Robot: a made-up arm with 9 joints. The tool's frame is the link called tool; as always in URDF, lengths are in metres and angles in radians. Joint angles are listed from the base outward.
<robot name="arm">
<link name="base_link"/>
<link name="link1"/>
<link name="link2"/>
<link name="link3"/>
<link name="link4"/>
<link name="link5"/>
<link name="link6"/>
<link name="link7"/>
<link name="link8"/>
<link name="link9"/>
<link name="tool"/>
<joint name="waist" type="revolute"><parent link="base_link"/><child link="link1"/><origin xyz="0.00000 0.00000 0.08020"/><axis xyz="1 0 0"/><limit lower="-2.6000" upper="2.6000"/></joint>
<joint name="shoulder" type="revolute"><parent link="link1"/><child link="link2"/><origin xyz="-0.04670 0.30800 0.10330"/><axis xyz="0 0 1"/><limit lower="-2.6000" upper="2.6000"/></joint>
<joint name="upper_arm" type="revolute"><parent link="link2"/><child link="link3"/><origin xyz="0.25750 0.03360 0.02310"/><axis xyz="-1 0 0"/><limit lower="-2.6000" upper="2.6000"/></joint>
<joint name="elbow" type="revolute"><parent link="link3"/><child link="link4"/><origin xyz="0.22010 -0.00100 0.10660"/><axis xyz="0 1 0"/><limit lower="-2.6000" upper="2.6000"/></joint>
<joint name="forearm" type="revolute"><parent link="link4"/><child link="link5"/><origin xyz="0.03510 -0.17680 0.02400"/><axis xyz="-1 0 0"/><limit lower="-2.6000" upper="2.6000"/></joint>
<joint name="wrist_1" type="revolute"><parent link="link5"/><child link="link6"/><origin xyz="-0.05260 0.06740 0.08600"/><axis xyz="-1 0 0"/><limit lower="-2.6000" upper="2.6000"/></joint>
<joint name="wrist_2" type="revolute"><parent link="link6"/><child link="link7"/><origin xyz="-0.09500 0.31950 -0.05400"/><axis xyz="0 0 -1"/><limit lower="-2.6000" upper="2.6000"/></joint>
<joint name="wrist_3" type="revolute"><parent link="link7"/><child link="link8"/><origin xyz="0.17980 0.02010 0.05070"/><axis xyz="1 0 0"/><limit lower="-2.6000" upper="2.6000"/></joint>
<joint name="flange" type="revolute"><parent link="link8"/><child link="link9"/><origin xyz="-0.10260 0.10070 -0.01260"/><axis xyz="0 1 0"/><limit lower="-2.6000" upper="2.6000"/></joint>
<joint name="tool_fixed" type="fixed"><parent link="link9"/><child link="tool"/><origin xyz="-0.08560 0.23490 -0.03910"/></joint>
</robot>
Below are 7 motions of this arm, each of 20 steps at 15 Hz.
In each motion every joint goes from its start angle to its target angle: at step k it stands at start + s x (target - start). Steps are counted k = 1, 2, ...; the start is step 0. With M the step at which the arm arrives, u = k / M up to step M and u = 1 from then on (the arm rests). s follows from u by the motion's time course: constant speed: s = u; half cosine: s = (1 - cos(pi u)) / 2; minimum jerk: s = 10 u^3 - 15 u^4 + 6 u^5.
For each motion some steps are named. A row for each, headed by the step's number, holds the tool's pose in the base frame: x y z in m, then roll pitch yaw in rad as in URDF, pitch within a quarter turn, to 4 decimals.
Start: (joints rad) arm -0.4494 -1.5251 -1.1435 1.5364 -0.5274 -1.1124 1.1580 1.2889 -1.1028
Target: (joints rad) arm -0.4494 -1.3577 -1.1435 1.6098 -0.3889 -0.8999 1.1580 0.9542 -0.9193
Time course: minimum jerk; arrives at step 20
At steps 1, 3, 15, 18, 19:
1: -0.1735 -0.6994 0.0816 -1.1071 0.2809 2.3029
3: -0.1648 -0.7019 0.0864 -1.1028 0.2925 2.3132
15: 0.1561 -0.6966 0.2435 -0.9548 0.6387 2.7530
18: 0.1913 -0.6848 0.2587 -0.9376 0.6699 2.8110
19: 0.1940 -0.6838 0.2599 -0.9362 0.6723 2.8156

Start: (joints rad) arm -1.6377 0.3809 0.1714 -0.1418 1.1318 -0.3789 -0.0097 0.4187 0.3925
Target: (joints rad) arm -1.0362 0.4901 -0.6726 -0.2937 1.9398 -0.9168 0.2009 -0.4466 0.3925
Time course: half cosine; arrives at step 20
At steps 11, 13, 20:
11: 0.2329 0.0100 -0.9048 -1.9057 0.0523 -0.0268
13: 0.2542 0.0971 -0.9177 -1.8375 -0.0130 -0.0259
20: 0.2860 0.2624 -0.9172 -1.7186 -0.1237 -0.0872

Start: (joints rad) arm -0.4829 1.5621 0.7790 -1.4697 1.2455 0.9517 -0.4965 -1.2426 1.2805
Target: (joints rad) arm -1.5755 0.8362 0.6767 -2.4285 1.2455 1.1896 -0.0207 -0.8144 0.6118
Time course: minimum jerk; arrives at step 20
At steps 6, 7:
6: 0.4975 1.0663 -0.1110 1.2748 -0.8248 -2.7182
7: 0.5263 1.0426 -0.1724 1.3405 -0.8465 -2.7678

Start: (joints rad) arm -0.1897 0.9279 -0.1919 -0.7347 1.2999 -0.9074 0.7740 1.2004 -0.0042
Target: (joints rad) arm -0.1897 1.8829 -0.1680 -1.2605 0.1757 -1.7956 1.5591 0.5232 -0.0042
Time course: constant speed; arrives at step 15
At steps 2, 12, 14, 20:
2: -0.2130 0.8917 0.4071 1.6248 -0.3942 -0.0278
12: 0.0888 0.5380 0.5758 2.2117 0.4670 1.3578
14: 0.1508 0.5852 0.5280 2.3283 0.4789 1.7939
20: 0.1661 0.6184 0.5015 2.3678 0.4609 2.0123

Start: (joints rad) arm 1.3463 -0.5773 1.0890 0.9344 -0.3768 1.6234 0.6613 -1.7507 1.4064
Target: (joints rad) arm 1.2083 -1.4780 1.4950 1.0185 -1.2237 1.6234 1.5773 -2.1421 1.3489
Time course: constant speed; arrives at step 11
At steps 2, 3, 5, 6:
2: 0.0307 -0.3913 0.3066 2.9604 -0.5225 -0.4659
3: 0.0295 -0.3714 0.3285 2.8073 -0.5190 -0.4327
5: 0.0386 -0.3239 0.3663 2.4801 -0.4845 -0.3364
6: 0.0487 -0.2963 0.3802 2.3125 -0.4486 -0.2800

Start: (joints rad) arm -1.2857 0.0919 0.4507 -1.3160 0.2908 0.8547 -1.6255 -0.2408 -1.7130
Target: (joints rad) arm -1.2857 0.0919 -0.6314 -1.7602 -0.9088 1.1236 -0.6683 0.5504 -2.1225
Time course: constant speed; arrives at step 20
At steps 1, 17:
1: 0.7076 -0.1700 -0.2011 0.4441 0.8023 -2.9094
17: 0.4442 0.4431 -0.7062 -1.6383 -0.1692 -2.7868

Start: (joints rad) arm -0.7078 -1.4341 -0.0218 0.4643 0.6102 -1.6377 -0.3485 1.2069 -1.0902
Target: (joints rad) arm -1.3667 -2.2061 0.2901 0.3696 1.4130 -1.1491 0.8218 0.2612 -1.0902
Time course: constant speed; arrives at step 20
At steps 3, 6, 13, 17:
3: 0.1781 0.3612 0.9363 2.0998 -0.0265 -2.4659
6: 0.2800 0.3292 0.8553 1.9977 -0.1858 -2.8274
13: 0.2732 0.0484 0.6639 1.8228 -0.4233 2.6035
17: 0.0946 -0.1229 0.5564 1.6515 -0.5111 2.1789

